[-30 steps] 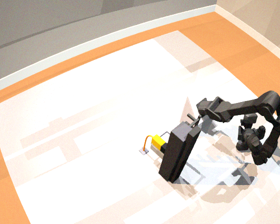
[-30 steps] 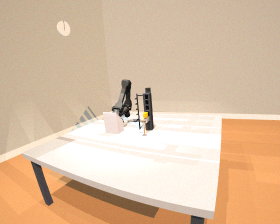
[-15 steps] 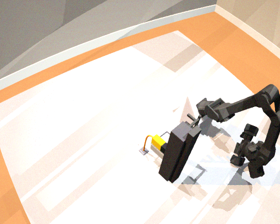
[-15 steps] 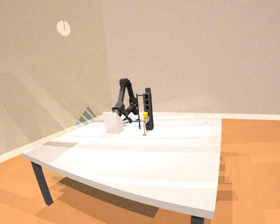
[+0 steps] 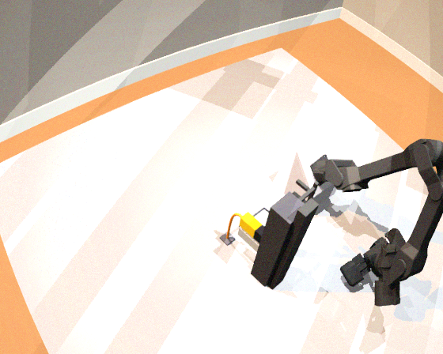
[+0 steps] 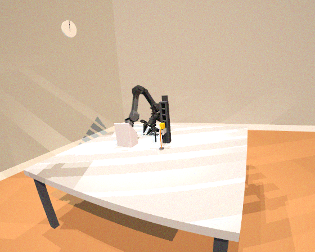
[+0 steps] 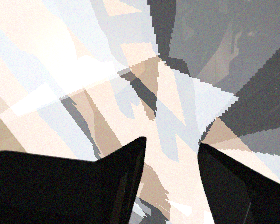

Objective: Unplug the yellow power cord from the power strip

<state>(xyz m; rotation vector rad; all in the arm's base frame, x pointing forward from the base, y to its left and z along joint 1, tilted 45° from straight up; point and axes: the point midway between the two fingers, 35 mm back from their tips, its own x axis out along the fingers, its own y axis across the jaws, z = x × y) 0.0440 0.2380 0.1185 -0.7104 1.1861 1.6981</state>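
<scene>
My gripper tip is 250 mm short of the yellow plug, 210 mm to the left of it and 140 mm below it. From my gripper tip the other things lie so: grey anchor plate (260 mm ahead, 290 mm to the right, 10 mm below).
</scene>
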